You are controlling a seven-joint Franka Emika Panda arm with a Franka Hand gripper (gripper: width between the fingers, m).
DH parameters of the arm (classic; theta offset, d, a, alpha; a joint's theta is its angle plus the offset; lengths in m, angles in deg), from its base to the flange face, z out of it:
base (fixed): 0 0 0 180
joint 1: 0 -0.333 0 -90
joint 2: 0 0 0 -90
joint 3: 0 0.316 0.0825 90
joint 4: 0 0 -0.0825 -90
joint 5: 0 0.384 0 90
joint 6: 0 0 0.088 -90
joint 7: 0 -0.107 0 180
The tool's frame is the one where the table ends.
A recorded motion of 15 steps. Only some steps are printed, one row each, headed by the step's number.
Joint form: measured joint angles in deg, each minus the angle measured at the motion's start. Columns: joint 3, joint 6, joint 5, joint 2, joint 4, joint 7, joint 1.
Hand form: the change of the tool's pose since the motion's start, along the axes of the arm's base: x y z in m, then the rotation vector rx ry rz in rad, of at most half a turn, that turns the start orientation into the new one. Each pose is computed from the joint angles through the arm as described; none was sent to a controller.
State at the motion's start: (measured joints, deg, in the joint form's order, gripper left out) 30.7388 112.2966 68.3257 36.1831 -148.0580 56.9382 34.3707
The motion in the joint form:
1: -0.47 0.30 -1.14 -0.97 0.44 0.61 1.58
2: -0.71 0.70 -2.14 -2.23 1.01 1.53 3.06
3: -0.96 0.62 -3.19 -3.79 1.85 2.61 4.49
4: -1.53 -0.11 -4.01 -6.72 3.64 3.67 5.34
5: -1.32 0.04 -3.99 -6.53 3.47 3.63 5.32
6: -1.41 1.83 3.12 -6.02 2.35 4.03 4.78
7: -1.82 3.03 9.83 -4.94 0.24 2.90 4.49
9: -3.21 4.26 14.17 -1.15 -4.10 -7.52 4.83
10: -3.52 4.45 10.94 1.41 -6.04 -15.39 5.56
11: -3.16 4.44 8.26 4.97 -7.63 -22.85 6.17
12: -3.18 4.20 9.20 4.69 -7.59 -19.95 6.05
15: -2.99 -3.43 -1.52 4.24 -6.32 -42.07 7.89
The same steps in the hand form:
1: 0.0036 -0.0156 -0.0010 -0.0106 -0.0001 -0.0196
2: 0.0078 -0.0294 -0.0031 -0.0208 -0.0017 -0.0317
3: 0.0126 -0.0422 -0.0051 -0.0258 -0.0007 -0.0337
4: 0.0219 -0.0525 -0.0071 -0.0072 0.0058 -0.0208
5: 0.0213 -0.0512 -0.0077 -0.0110 0.0062 -0.0204
6: 0.0224 -0.0489 -0.0069 0.0719 -0.0393 -0.0915
7: 0.0175 -0.0513 -0.0109 0.1622 -0.0523 -0.1865
9: -0.0025 -0.0657 -0.0176 0.2720 0.0433 -0.3997
10: -0.0158 -0.0732 -0.0208 0.2627 0.1344 -0.4935
11: -0.0281 -0.0739 -0.0176 0.2455 0.1988 -0.5763
12: -0.0271 -0.0727 -0.0181 0.2438 0.1692 -0.5430
15: -0.0341 -0.0694 -0.0244 0.2546 0.5207 -0.6828

